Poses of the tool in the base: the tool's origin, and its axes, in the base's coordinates. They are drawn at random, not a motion.
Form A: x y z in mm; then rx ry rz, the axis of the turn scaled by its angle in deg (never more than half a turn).
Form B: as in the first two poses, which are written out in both.
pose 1, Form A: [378.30 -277.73 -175.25 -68.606 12.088 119.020]
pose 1, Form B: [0.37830 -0.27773 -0.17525 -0.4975 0.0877 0.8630 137.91]
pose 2, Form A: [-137.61 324.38 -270.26 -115.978 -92.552 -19.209]
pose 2, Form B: [-0.13761 0.32438 -0.27026 -0.7752 -0.6186 -0.1284 149.62]
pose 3, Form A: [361.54 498.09 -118.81 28.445 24.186 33.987]
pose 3, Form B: [0.36154 0.49809 -0.11881 0.5634 0.4790 0.6731 50.49]
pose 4, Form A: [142.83 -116.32 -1.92 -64.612 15.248 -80.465]
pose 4, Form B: [0.14283 -0.11632 -0.00192 -0.6194 0.1462 -0.7714 104.32]
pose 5, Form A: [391.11 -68.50 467.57 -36.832 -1.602 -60.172]
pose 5, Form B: [0.39111 -0.06850 0.46757 -0.5219 -0.0227 -0.8527 70.57]
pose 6, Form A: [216.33 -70.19 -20.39 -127.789 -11.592 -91.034]
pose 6, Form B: [0.21633 -0.07019 -0.02039 -0.8123 -0.0737 -0.5786 157.33]
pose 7, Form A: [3.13 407.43 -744.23 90.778 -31.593 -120.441]
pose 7, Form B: [0.00313 0.40743 -0.74423 0.5891 -0.2050 -0.7816 154.09]
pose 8, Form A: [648.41 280.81 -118.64 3.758 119.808 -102.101]
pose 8, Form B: [0.64841 0.28081 -0.11864 0.0239 0.7609 -0.6484 157.46]
